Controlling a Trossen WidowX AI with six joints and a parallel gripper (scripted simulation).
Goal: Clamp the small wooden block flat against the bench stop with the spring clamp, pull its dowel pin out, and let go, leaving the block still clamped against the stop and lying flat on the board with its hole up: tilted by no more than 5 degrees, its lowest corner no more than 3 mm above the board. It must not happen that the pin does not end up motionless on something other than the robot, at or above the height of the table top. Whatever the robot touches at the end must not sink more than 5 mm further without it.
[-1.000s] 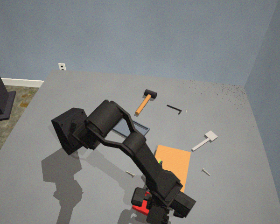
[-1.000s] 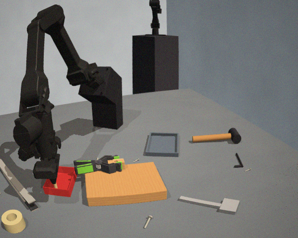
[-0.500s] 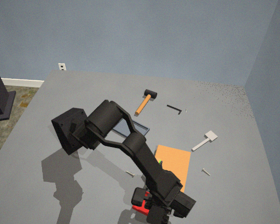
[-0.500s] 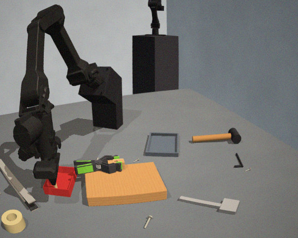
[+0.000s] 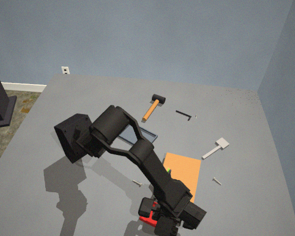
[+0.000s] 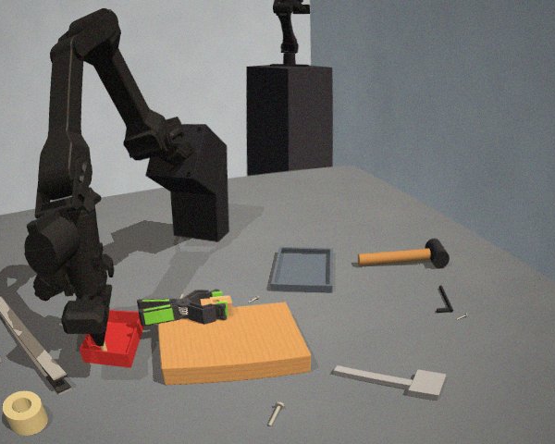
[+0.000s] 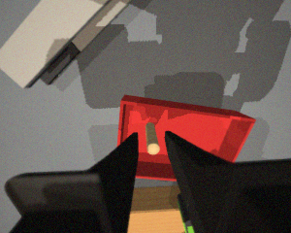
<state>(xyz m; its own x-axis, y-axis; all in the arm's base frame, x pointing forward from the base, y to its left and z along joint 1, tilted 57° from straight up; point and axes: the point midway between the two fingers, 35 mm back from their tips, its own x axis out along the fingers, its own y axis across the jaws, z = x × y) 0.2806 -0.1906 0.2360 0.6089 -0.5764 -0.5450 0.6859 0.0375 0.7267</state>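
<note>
The dowel pin lies 4 cm below my hand. Also, from my hand: wooden block 5 cm ahead, 19 cm to the left, 2 cm below; then wooden board 10 cm ahead, 16 cm to the left, 4 cm below; then red tray 2 cm behind, 3 cm to the left, 5 cm below.
</note>
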